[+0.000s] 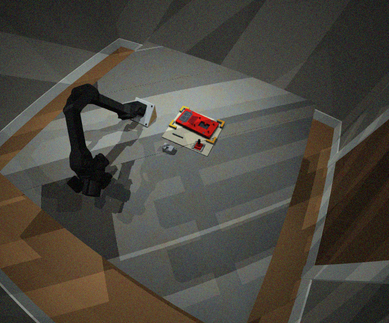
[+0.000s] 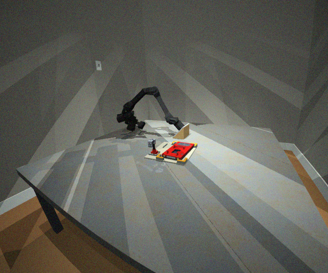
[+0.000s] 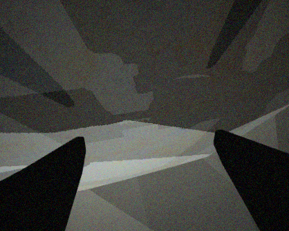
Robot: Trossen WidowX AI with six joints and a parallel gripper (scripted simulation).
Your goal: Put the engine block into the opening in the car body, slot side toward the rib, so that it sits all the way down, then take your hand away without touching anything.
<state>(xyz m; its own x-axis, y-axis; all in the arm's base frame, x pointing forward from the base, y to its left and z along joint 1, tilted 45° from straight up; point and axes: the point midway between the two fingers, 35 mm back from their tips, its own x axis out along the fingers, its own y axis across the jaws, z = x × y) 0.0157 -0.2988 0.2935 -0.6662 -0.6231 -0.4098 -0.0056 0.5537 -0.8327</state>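
Right now the engine block is 310 mm to the left of my gripper tip and 250 mm ahead of it. Round my gripper tip: black upright post: 400 mm to the left, 370 mm ahead, 10 mm above; beige board: 490 mm to the left, 300 mm ahead, 20 mm below.
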